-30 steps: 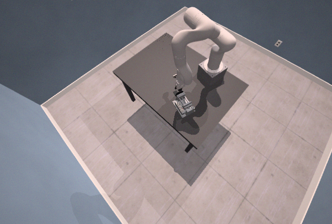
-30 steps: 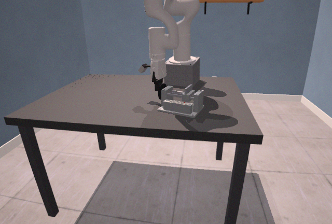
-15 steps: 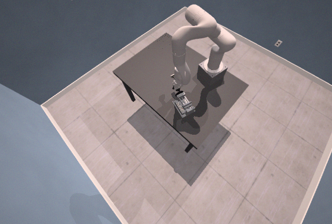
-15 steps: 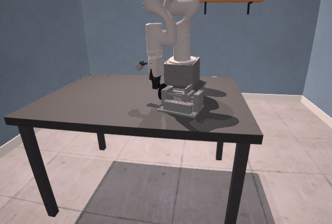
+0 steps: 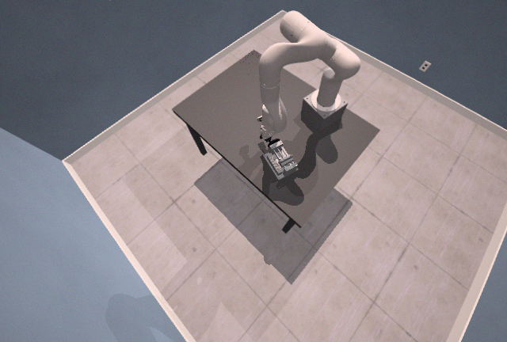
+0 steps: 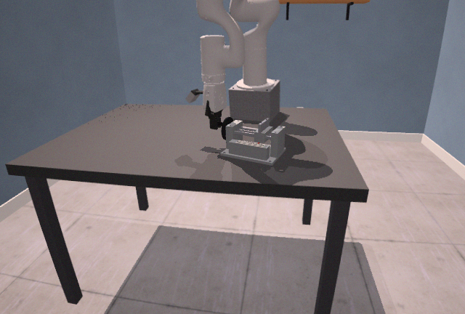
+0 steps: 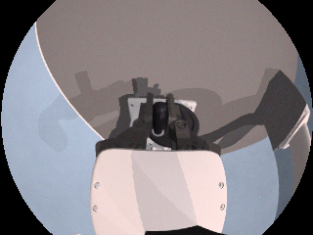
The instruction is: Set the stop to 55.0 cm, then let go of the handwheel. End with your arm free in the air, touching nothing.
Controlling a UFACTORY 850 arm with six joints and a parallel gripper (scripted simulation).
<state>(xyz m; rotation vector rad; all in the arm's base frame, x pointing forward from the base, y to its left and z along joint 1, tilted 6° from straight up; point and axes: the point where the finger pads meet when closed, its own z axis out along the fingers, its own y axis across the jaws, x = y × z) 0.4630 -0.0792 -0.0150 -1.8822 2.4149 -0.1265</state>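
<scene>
My gripper is now 20 mm to the right of the black handwheel and 10 mm above it. From my hand the other things lie so: dark handle: 10 mm to the left; grey stop fixture: 180 mm to the left, 40 mm ahead, 10 mm below.
</scene>
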